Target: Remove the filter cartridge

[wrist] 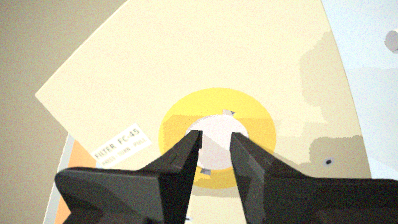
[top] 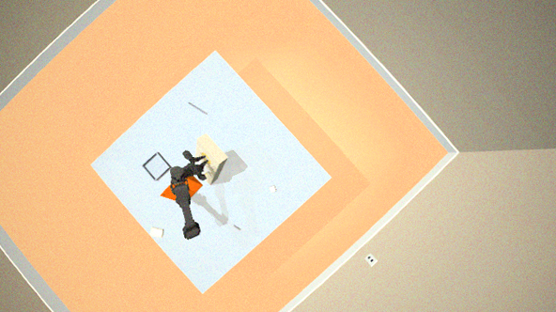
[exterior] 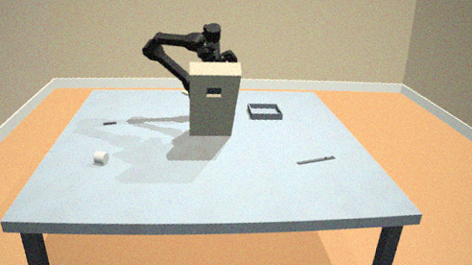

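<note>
The round white filter cartridge lies 10 mm ahead of my gripper tip and 10 mm below it. From my gripper tip the other things lie so: short dark strip: 320 mm behind, 410 mm to the right, 280 mm below; then tray: 360 mm behind, 340 mm to the left, 270 mm below.
</note>
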